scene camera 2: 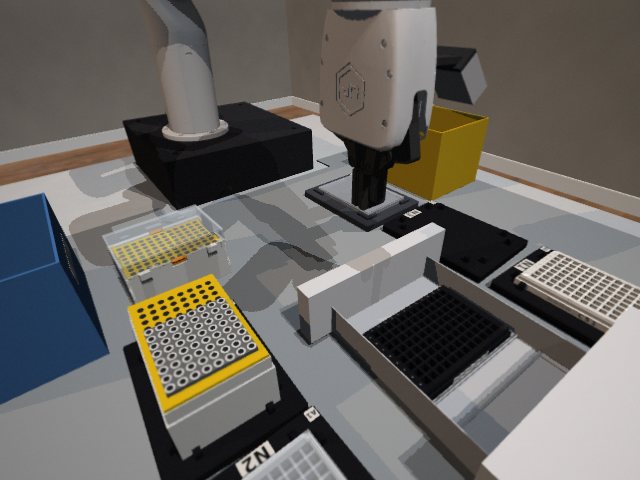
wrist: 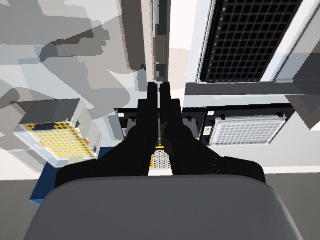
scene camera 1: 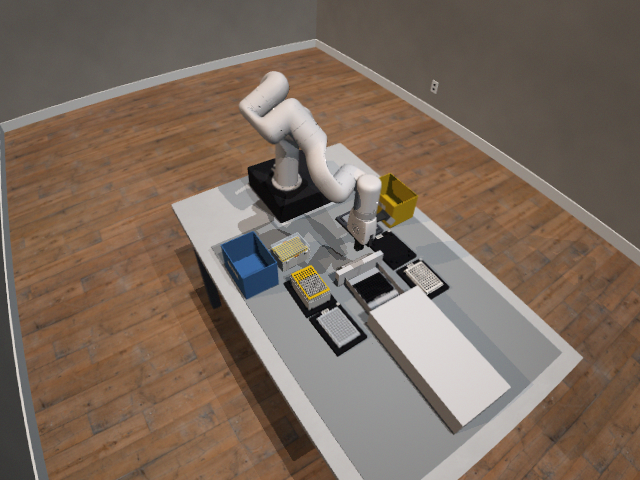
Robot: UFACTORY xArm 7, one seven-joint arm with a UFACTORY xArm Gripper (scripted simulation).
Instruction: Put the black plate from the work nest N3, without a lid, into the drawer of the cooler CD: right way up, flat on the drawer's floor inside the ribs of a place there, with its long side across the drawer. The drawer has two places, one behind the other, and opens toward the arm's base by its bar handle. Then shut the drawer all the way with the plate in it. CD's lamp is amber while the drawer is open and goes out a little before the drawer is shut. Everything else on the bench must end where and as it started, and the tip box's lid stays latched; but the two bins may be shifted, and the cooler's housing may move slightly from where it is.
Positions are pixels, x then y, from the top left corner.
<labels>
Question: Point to a black plate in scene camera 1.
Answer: At 365, 288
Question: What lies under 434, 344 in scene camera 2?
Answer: A black plate.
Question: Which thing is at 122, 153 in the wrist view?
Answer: My gripper.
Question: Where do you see a white cooler CD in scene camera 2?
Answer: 581, 421
</labels>
